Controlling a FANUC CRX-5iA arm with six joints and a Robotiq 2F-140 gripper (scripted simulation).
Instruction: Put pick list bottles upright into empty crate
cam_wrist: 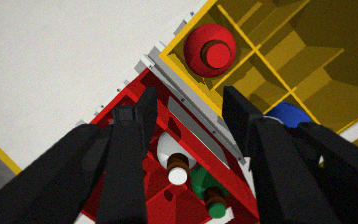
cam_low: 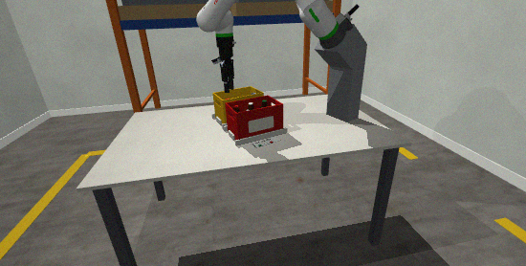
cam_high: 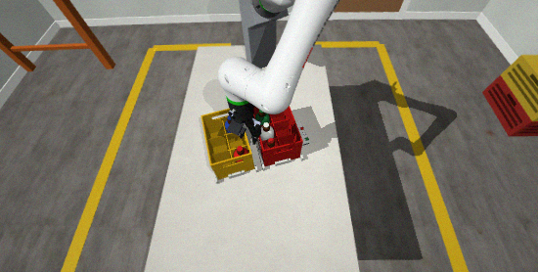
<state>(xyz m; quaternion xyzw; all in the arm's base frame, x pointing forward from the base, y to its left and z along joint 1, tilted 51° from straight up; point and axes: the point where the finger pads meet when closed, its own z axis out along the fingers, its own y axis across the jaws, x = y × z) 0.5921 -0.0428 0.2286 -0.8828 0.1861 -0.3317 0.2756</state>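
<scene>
My hand is 20 mm past the yellow crate, 130 mm to the left of it and 170 mm above it. Round my hand: white-capped bottle 130 mm behind, 40 mm to the left, 170 mm below; then red crate 150 mm behind, 80 mm to the left, 170 mm below; then red-labelled bottle 50 mm behind, 80 mm to the left, 170 mm below.
</scene>
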